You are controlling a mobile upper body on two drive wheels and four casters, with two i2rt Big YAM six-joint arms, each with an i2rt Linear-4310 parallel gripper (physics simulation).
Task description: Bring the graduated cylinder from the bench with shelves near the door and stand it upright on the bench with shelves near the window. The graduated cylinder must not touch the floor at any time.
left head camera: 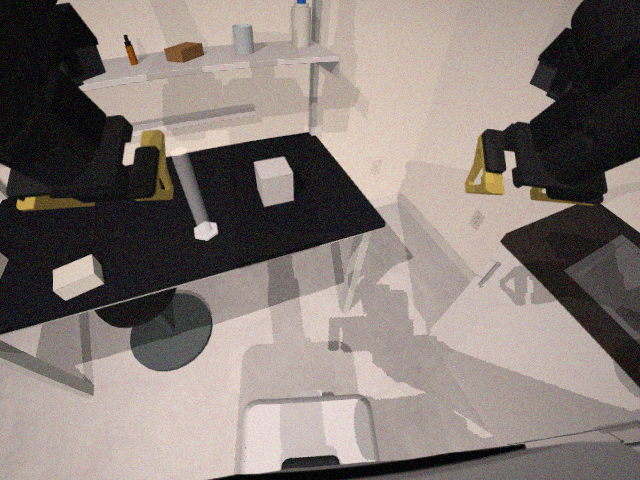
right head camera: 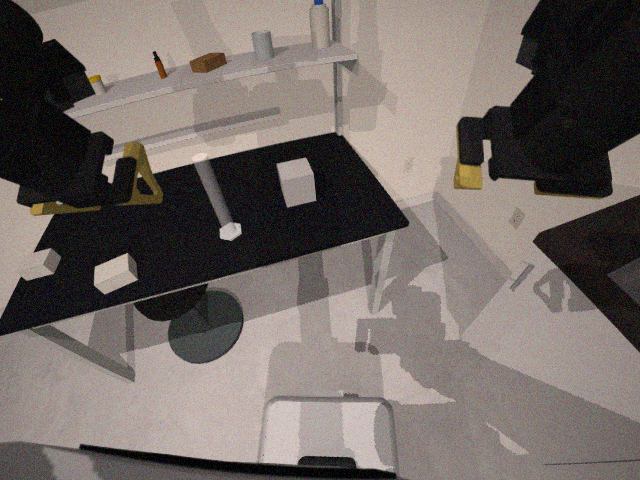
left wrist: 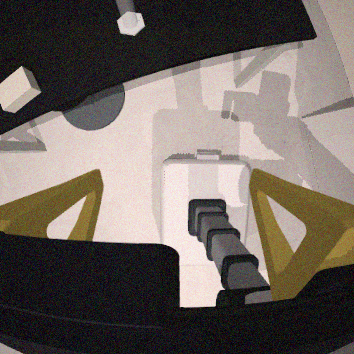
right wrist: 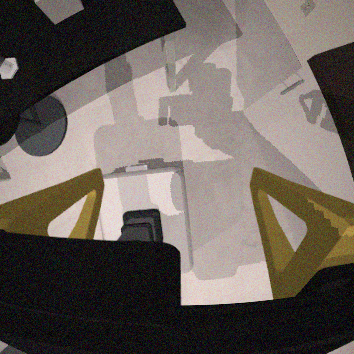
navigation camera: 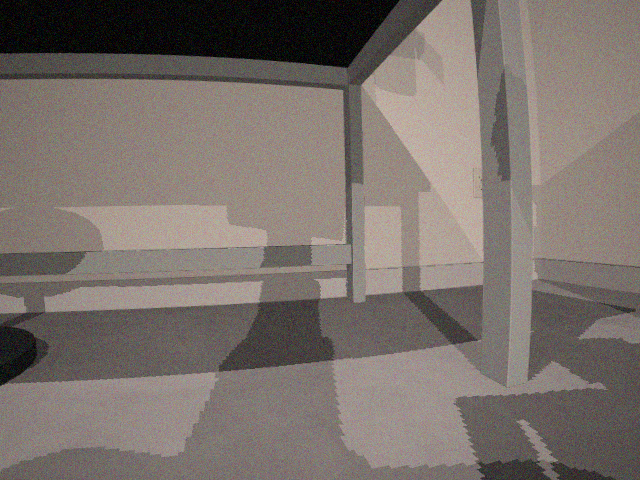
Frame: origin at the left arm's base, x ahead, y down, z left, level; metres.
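Seen in the pictures: left gripper, fingertip midpoint: (left head camera: 132,197) (right head camera: 129,201) (left wrist: 175,176); right gripper, fingertip midpoint: (left head camera: 499,191) (right head camera: 495,186) (right wrist: 176,175).
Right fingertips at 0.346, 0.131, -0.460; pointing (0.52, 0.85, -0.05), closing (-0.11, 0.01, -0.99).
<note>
Offsets run from my right fingertips to a thing's top centre, as dx, dy, dz. "spot": to the spot under its first point. Level surfaces: height alone.
The graduated cylinder @[+0.427, +0.195, +0.583] (left head camera: 192,191) (right head camera: 214,193), a tall grey tube with a white hexagonal base, stands upright on the black-topped bench @[dy +0.516] (left head camera: 330,201) (right head camera: 359,198) below a shelf. Its base also shows at the top of the left wrist view (left wrist: 131,23) and at the left edge of the right wrist view (right wrist: 8,68). My left gripper (left head camera: 95,198) (right head camera: 96,203) (left wrist: 175,176) is open and empty, to the left of the cylinder in the head views. My right gripper (left head camera: 537,193) (right head camera: 532,188) (right wrist: 176,175) is open and empty, far to its right. No door or window shows.
A white box @[+0.628, +0.386, +0.345] (left head camera: 275,180) (right head camera: 297,181) stands right of the cylinder; another @[+0.217, +0.458, +0.948] (left head camera: 77,277) (right head camera: 115,273) lies front left. A stool @[spot: +0.357, +1.249, +0.953] (left head camera: 173,333) (right head camera: 206,328) is partly under the bench. A bench leg @[spot: +0.470, +1.059, +0.000] (navigation camera: 509,232) stands close ahead. A dark counter @[dy +0.368] (left head camera: 547,258) is at right.
</note>
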